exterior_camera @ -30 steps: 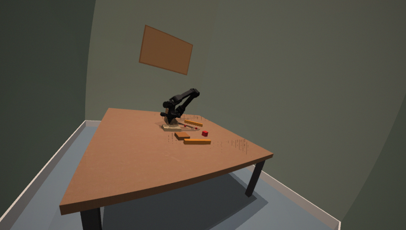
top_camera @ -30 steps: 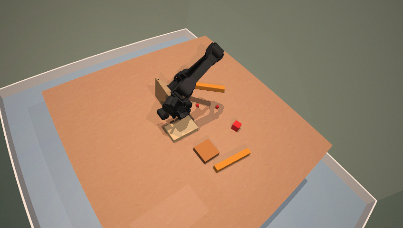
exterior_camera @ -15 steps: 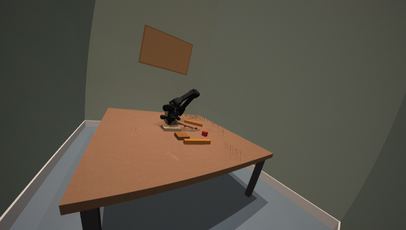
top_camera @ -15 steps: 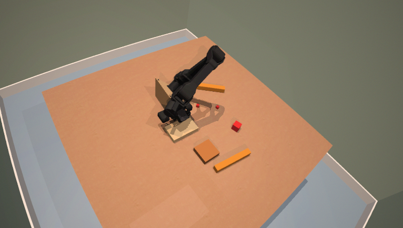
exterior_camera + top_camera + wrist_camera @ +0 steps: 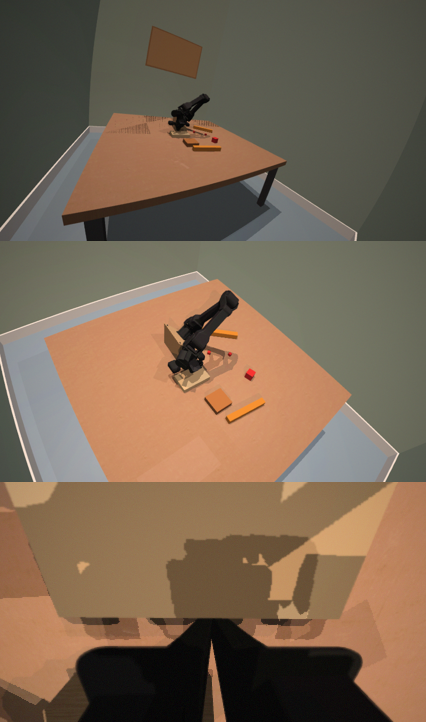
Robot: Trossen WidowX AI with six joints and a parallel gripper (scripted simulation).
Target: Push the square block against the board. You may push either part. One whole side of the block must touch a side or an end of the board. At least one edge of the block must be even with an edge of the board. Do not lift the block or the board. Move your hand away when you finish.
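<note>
Right now the pale tan flat slab is 6 cm ahead of my gripper tip, 1 cm to the right of it and 1 cm above it. The rest, counted from my gripper tip: orange-brown square block: 24 cm ahead, 1 cm above.
</note>
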